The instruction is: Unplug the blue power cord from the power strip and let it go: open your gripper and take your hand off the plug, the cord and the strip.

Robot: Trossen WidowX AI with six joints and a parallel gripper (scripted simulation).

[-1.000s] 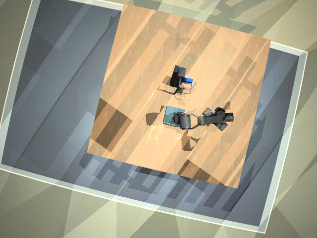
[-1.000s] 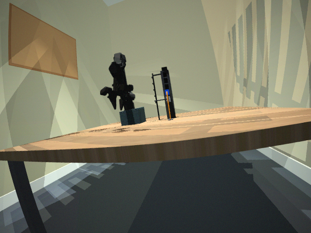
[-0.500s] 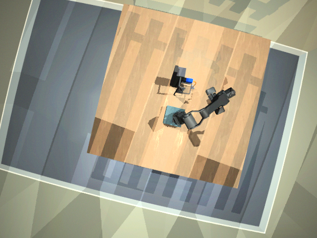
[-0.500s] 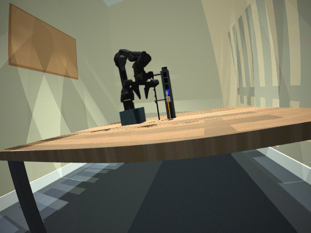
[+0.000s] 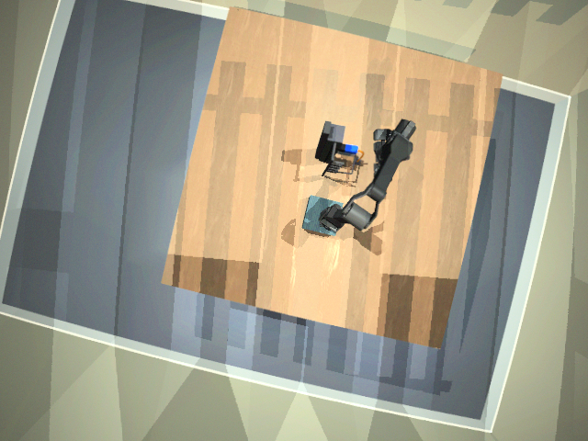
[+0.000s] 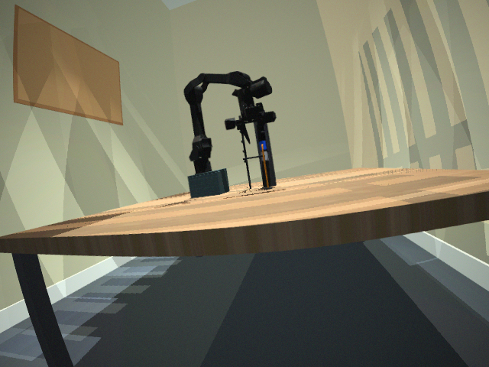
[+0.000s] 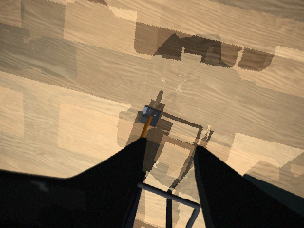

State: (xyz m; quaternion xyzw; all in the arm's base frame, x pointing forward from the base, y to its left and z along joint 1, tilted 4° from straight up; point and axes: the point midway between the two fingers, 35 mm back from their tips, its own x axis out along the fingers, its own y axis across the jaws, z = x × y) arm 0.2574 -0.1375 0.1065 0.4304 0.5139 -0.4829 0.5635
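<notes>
My gripper tip is 20 mm short of the blue plug, 130 mm to the right of it and 10 mm below it.
</notes>
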